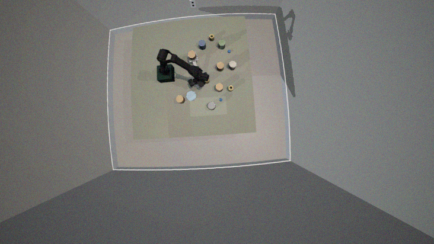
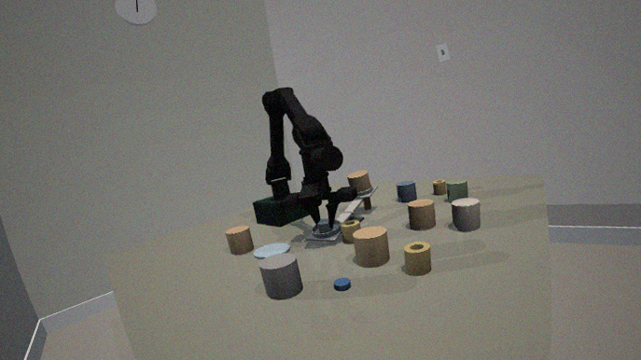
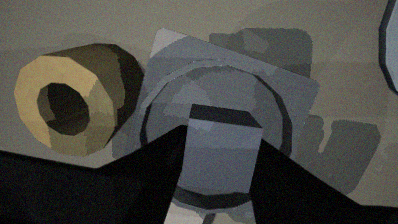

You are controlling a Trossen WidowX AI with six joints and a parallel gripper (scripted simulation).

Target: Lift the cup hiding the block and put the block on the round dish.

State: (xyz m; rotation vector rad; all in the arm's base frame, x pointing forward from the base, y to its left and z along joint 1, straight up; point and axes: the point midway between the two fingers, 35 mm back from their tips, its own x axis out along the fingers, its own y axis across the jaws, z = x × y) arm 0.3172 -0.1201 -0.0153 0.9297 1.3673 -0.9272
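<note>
My gripper tip is now 12 cm to the left of the pale blue round dish, 10 cm past it and 3 cm above it. Round my gripper tip: grey block: 1 cm above; then balance: 13 cm to the left, 2 cm behind; then grey cylinder: 25 cm to the right, 9 cm ahead.
</note>
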